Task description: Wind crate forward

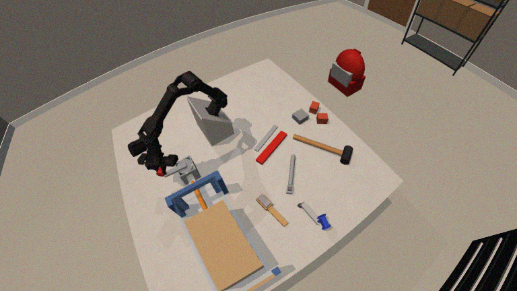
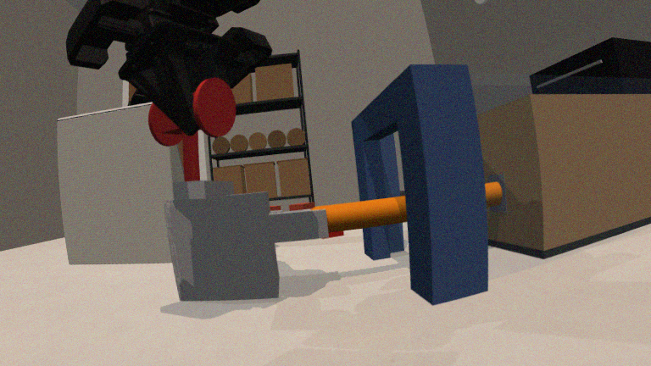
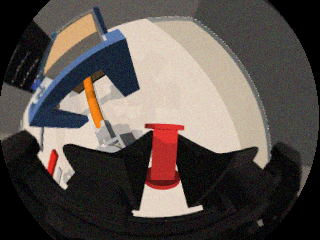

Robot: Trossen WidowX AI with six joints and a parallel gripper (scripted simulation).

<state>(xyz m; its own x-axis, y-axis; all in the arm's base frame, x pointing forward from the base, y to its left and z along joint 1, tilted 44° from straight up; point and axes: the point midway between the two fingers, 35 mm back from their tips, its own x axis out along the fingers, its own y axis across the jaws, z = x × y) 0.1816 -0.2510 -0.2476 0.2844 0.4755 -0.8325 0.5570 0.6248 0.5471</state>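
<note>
Now: gripper tip 10 mm past the red-knobbed crank, 50 mm to the right of it and 30 mm above it. Round my gripper tip: grey winch (30 mm behind, 100 mm to the left, 100 mm below); red knob (10 mm behind, 10 mm to the left); blue steel frame (150 mm ahead, 110 mm to the left, 30 mm below).
</note>
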